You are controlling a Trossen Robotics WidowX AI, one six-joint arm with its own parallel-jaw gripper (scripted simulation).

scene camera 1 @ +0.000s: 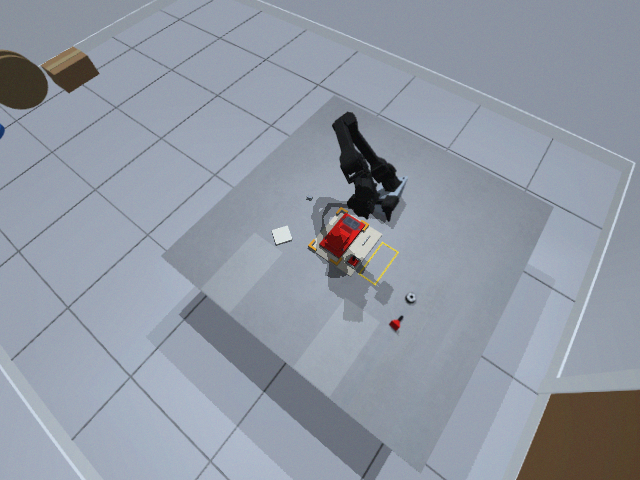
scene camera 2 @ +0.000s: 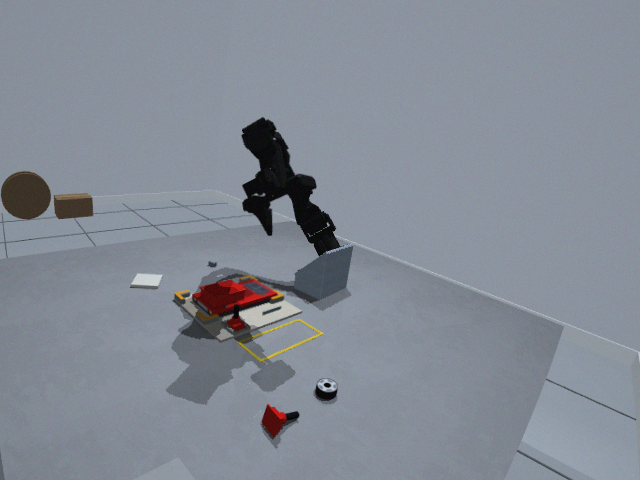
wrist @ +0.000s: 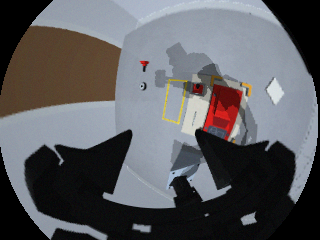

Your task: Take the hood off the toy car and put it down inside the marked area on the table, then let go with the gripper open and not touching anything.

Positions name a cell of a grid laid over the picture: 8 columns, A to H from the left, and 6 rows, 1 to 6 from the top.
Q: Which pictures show my gripper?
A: Scene camera 1, scene camera 2 and the wrist view: all of them.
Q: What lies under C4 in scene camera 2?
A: A red hood.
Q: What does my gripper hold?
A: Nothing.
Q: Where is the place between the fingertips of my gripper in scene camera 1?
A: E3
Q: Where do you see a red car body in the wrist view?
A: F4
